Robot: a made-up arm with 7 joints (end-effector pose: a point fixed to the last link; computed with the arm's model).
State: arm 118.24 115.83 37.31 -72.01 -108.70 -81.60 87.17
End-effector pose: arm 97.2 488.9 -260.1 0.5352 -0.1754 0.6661 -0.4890
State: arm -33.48 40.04 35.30 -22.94 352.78 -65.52 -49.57
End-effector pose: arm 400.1 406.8 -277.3 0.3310 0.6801 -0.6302 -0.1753
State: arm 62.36 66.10 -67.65 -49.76 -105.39 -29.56 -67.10
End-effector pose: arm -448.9 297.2 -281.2 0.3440 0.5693 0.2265 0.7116
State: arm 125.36 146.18 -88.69 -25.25 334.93 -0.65 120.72
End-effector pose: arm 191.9 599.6 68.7 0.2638 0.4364 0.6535 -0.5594
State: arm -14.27 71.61 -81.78 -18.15 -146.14 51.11 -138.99
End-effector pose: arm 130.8 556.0 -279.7 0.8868 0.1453 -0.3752 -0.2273
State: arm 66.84 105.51 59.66 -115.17 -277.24 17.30 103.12
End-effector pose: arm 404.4 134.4 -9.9 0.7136 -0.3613 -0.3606 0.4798
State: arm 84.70 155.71 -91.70 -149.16 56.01 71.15 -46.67
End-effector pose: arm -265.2 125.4 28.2 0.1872 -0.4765 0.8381 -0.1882
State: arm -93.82 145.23 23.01 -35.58 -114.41 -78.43 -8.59
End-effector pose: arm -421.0 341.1 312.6 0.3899 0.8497 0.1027 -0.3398
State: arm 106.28 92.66 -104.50 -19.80 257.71 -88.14 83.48
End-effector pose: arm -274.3 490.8 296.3 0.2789 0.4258 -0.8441 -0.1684
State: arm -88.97 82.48 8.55 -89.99 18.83 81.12 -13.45
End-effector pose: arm 76.9 109.8 494.5 0.5341 0.4304 -0.7222 0.0889
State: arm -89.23 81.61 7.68 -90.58 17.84 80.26 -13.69
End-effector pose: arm 82.8 101.8 493.4 0.5264 0.4391 -0.7235 0.0813
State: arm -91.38 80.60 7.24 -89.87 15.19 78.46 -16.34
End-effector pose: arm 76.7 102.1 496.6 0.5068 0.4610 -0.7239 0.0812
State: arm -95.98 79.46 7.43 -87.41 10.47 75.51 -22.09
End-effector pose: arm 55.3 113.9 504.6 0.4750 0.4994 -0.7185 0.0936
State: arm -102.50 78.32 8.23 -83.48 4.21 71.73 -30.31
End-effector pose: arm 22.2 136.4 513.4 0.4412 0.5485 -0.7003 0.1186
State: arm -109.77 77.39 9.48 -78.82 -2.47 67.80 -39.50
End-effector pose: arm -14.8 165.7 518.6 0.4178 0.5964 -0.6687 0.1503
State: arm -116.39 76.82 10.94 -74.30 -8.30 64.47 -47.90
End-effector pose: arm -46.9 196.2 518.7 0.4107 0.6322 -0.6323 0.1787
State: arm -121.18 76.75 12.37 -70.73 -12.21 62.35 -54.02
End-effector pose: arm -69.6 222.5 515.0 0.4156 0.6509 -0.6038 0.1976
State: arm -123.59 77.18 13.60 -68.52 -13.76 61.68 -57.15
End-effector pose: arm -82.4 241.9 510.2 0.4255 0.6533 -0.5910 0.2071
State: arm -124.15 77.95 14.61 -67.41 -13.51 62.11 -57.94
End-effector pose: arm -88.6 255.1 505.5 0.4359 0.6447 -0.5913 0.2112
